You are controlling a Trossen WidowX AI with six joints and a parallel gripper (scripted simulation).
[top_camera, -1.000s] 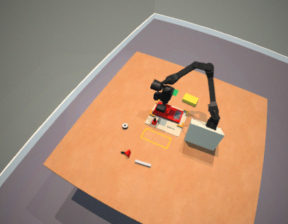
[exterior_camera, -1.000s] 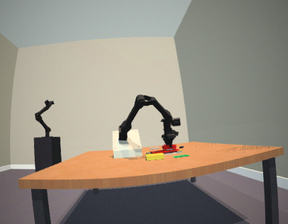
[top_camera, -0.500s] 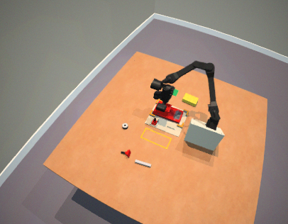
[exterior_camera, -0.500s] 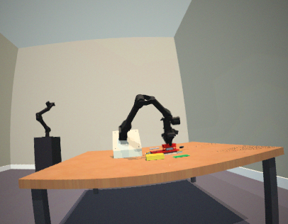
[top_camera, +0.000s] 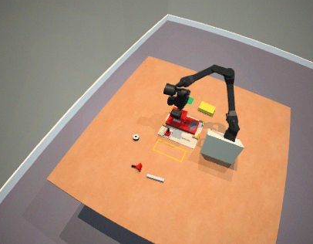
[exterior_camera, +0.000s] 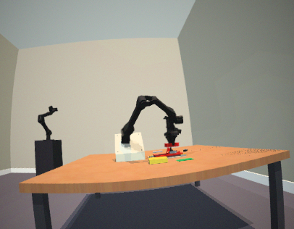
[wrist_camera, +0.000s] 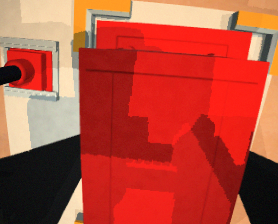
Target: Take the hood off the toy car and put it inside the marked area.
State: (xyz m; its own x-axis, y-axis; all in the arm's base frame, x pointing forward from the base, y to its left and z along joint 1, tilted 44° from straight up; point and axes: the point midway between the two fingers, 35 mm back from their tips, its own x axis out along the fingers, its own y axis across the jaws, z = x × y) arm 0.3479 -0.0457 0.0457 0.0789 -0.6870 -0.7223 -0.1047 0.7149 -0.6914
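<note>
Now: the pale base plate 40 mm behind my gripper tip, 10 mm to the left of it and 70 mm below it. From my gripper tip the other things lie so: red hood (10 mm above); then green flat piece (30 mm ahead, 220 mm to the right, 80 mm below); then yellow block (140 mm behind, 210 mm to the right, 70 mm below).
</note>
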